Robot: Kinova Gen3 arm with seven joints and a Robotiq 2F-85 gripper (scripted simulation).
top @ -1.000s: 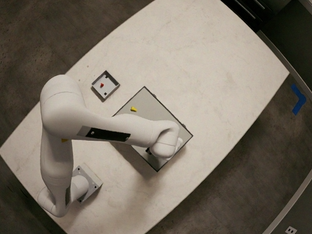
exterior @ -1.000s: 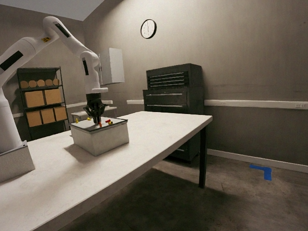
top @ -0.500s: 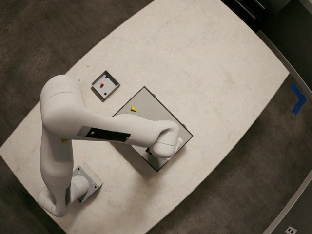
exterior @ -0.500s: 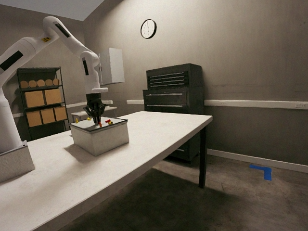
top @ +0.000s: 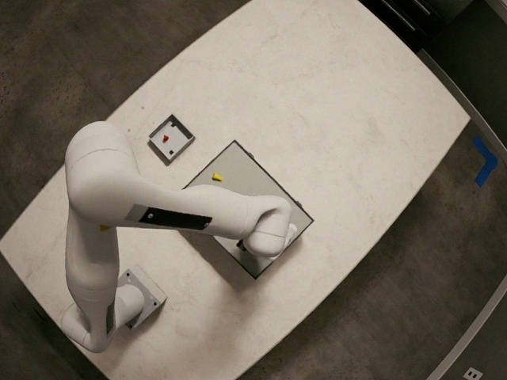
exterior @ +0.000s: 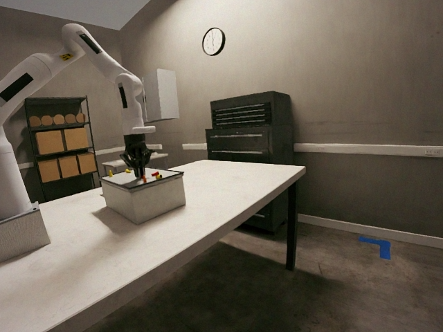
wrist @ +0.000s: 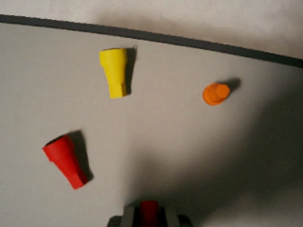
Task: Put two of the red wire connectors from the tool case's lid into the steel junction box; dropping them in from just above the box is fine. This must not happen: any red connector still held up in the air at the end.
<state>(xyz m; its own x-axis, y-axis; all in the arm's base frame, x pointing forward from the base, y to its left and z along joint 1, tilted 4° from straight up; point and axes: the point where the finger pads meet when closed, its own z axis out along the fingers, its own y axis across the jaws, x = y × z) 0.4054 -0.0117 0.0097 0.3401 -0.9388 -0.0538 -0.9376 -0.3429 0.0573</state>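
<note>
Now: the tool case 5 cm to the left of my hand, 5 cm below it and 1 cm ahead of it.
</note>
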